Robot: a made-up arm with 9 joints. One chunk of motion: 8 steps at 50 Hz.
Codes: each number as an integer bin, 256 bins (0 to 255) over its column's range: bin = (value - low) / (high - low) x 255, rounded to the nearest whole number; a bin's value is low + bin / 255 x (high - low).
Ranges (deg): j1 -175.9..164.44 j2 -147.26..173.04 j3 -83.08..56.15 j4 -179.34..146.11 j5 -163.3..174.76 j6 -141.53..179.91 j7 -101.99..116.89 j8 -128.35..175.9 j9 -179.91..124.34
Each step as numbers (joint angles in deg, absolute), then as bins.
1 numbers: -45.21 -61.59 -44.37 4.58 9.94 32.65 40.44 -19.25 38.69
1 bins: 98 68 71 144 131 138 166 91 183
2 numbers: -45.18 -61.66 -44.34 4.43 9.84 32.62 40.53 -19.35 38.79
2 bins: 98 68 71 144 131 138 166 91 183
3 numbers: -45.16 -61.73 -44.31 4.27 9.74 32.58 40.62 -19.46 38.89
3 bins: 98 68 71 144 131 138 166 91 183
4 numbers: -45.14 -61.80 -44.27 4.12 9.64 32.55 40.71 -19.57 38.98
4 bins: 98 68 71 144 130 138 166 91 183
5 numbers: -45.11 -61.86 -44.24 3.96 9.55 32.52 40.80 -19.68 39.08
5 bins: 98 68 71 144 130 138 166 91 184
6 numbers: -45.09 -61.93 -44.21 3.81 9.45 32.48 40.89 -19.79 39.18
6 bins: 98 68 71 144 130 138 166 91 184
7 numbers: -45.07 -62.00 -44.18 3.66 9.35 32.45 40.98 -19.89 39.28
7 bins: 98 68 71 143 130 138 167 91 184
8 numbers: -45.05 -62.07 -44.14 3.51 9.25 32.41 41.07 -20.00 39.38
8 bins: 98 68 71 143 130 138 167 91 184
